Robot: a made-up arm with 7 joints. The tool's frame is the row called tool. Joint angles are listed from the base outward.
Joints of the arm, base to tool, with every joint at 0 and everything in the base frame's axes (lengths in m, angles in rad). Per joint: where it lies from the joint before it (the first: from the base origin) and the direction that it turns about. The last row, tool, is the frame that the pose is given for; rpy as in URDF.
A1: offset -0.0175 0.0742 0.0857 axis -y
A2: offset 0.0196 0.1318 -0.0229 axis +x
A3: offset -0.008 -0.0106 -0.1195 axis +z
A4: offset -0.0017 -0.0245 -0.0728 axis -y
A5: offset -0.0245 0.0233 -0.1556 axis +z
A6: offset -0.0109 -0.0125 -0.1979 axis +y
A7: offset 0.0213 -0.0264 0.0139 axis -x
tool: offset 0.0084 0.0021 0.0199 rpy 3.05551 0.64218 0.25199
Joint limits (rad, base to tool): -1.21..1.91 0..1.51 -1.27..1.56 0.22..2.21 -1.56..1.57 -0.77..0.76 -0.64..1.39
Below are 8 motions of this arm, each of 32 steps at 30 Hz.
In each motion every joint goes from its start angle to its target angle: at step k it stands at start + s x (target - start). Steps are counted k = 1, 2, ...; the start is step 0. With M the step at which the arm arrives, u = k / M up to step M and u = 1 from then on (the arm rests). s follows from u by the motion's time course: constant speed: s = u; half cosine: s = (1 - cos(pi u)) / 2; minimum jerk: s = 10 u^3 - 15 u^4 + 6 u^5.
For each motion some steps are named. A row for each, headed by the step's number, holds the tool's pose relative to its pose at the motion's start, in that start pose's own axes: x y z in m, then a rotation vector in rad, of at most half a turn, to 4 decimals.
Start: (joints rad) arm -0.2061 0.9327 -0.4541 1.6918 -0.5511 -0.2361 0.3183
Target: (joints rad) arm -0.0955 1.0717 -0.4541 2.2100 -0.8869 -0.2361 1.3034
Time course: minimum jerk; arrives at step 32
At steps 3, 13, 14, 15, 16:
3: 0.0007 -0.0009 -0.0006 -0.0018 -0.0006 0.0072
13: 0.0331 -0.0359 -0.0305 -0.0659 -0.0645 0.3265
14: 0.0389 -0.0411 -0.0363 -0.0739 -0.0828 0.3801
15: 0.0449 -0.0461 -0.0425 -0.0814 -0.1040 0.4346
16: 0.0510 -0.0509 -0.0490 -0.0881 -0.1278 0.4889

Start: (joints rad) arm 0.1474 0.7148 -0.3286 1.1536 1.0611 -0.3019 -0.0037
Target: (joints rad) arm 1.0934 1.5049 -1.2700 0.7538 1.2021 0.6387 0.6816
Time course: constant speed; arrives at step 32
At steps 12, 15, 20, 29, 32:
12: 0.1212 -0.0298 -0.0247 0.1080 -0.3887 0.2407
15: 0.1530 -0.0416 -0.0416 0.1602 -0.4702 0.2469
20: 0.2041 -0.0646 -0.0811 0.2507 -0.5846 0.2014
29: 0.2753 -0.1147 -0.1880 0.3670 -0.7044 -0.0460
32: 0.2885 -0.1334 -0.2324 0.3780 -0.7156 -0.1672

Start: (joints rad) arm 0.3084 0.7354 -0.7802 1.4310 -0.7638 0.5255 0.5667
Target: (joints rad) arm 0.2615 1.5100 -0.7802 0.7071 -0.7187 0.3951 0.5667
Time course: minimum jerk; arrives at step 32
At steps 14, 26, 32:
14: -0.1401 -0.0137 0.1475 -0.0036 -0.4900 0.0581
26: -0.4460 -0.0715 0.2012 -0.0087 -1.2082 0.0240
32: -0.4732 -0.0775 0.1947 -0.0083 -1.2689 0.0136

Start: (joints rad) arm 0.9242 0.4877 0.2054 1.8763 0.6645 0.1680 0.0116
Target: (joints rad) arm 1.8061 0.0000 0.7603 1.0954 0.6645 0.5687 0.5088
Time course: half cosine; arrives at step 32
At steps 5, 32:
5: 0.0144 -0.0119 -0.0006 -0.0038 0.0195 -0.0335
32: 0.1199 -0.1242 0.0511 -0.8068 0.1851 -0.6361

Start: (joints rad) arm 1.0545 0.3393 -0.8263 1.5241 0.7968 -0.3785 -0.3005
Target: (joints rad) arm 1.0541 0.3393 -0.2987 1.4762 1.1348 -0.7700 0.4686
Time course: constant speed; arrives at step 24
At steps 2, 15, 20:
2: 0.0122 -0.0078 -0.0014 -0.0466 0.0484 0.0002
15: 0.0859 -0.0591 -0.0224 -0.2904 0.4131 0.1016
20: 0.1116 -0.0785 -0.0359 -0.3474 0.5662 0.1846

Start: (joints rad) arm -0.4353 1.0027 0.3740 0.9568 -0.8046 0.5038 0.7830
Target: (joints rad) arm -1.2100 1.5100 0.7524 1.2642 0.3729 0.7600 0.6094
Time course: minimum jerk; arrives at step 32
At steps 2, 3, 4, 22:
2: -0.0003 -0.0003 0.0000 -0.0007 0.0005 -0.0010
3: -0.0008 -0.0010 -0.0001 -0.0023 0.0016 -0.0033
4: -0.0019 -0.0023 -0.0003 -0.0051 0.0037 -0.0073
22: -0.0423 -0.0526 -0.1095 -0.2535 0.2560 -0.0932

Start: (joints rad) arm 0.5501 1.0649 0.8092 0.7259 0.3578 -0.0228 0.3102
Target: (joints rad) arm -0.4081 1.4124 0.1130 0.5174 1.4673 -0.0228 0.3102
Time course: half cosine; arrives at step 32
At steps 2, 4, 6, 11, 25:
2: -0.0013 -0.0004 0.0004 -0.0009 -0.0067 0.0031
4: -0.0051 -0.0018 0.0016 -0.0033 -0.0268 0.0119
6: -0.0114 -0.0042 0.0034 -0.0062 -0.0602 0.0252
11: -0.0367 -0.0175 0.0075 -0.0047 -0.1959 0.0659
25: -0.1011 -0.0960 -0.0186 0.1778 -0.6446 0.1217

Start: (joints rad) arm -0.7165 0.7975 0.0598 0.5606 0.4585 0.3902 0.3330
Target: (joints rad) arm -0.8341 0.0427 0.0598 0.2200 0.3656 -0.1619 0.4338
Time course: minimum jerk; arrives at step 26
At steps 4, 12, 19, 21, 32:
4: -0.0057 0.0028 0.0101 -0.0136 -0.0083 0.0054
12: -0.1067 0.0570 0.1347 -0.2084 -0.1249 0.0750
19: -0.2565 0.1436 0.2204 -0.4406 -0.2519 0.1412
21: -0.2831 0.1593 0.2277 -0.4803 -0.2716 0.1507
32: -0.3025 0.1708 0.2318 -0.5091 -0.2856 0.1573

